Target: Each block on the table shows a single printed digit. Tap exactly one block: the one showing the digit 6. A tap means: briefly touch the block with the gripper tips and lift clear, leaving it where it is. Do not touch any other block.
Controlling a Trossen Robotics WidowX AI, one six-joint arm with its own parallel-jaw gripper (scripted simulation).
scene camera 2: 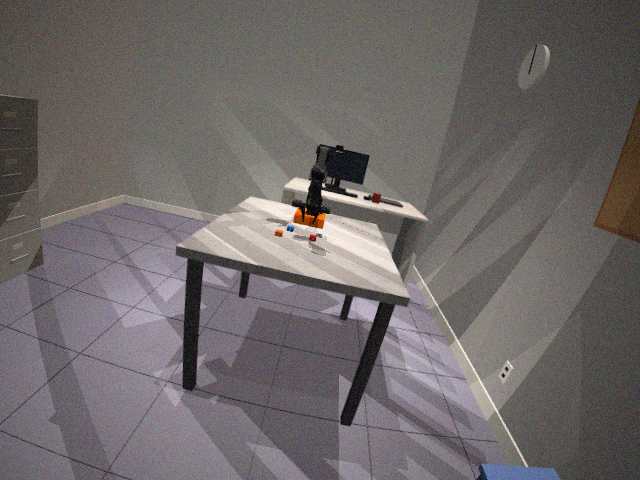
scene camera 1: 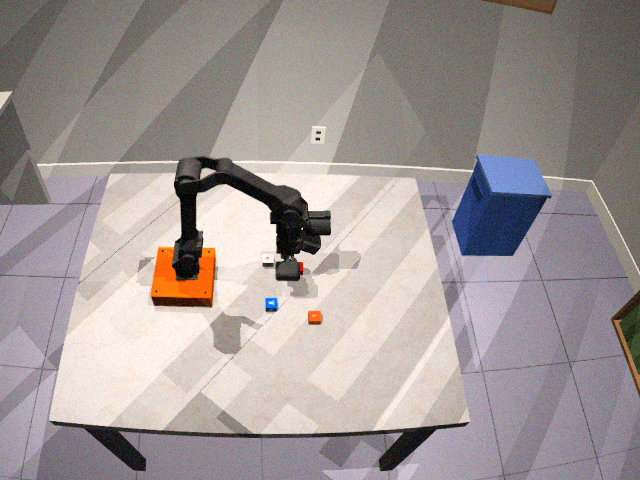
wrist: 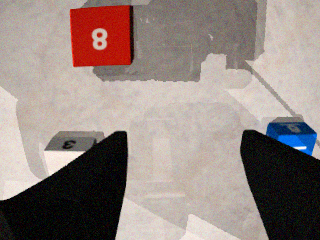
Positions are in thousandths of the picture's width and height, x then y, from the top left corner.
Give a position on a white block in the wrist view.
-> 189,631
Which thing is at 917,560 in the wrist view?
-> A blue block.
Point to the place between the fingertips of my gripper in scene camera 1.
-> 448,557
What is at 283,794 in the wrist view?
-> My gripper.
